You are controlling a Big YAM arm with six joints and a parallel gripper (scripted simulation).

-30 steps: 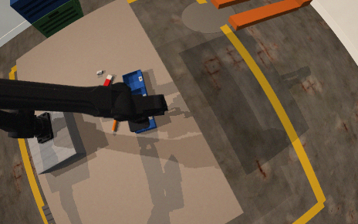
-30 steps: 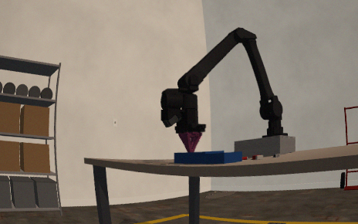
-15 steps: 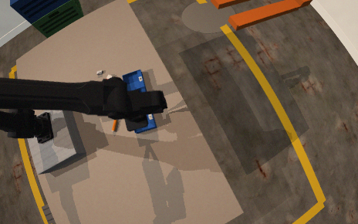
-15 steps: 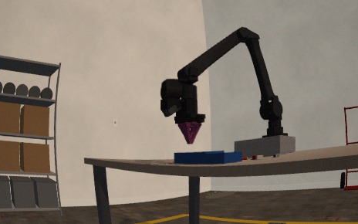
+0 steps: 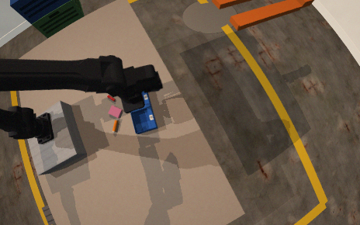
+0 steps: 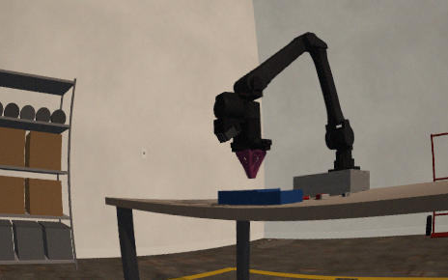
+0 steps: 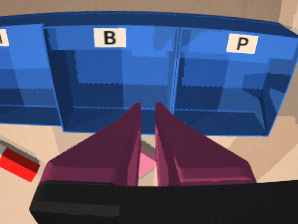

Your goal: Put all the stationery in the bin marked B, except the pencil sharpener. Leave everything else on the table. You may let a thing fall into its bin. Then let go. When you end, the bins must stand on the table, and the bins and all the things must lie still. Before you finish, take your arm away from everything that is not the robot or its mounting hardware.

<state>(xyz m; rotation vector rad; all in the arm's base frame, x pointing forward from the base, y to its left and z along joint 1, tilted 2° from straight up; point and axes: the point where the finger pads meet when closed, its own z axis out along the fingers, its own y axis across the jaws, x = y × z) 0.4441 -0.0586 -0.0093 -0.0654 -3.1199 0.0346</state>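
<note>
My hand is 20 mm to the right of the joined blue bins and 60 mm above it. From my hand the other things lie so: pink eraser block: 110 mm behind, 30 mm to the left, 70 mm below; then orange stick: 130 mm behind, 30 mm to the right, 70 mm below; then small red piece: 120 mm behind, 90 mm to the left, 70 mm below.
</note>
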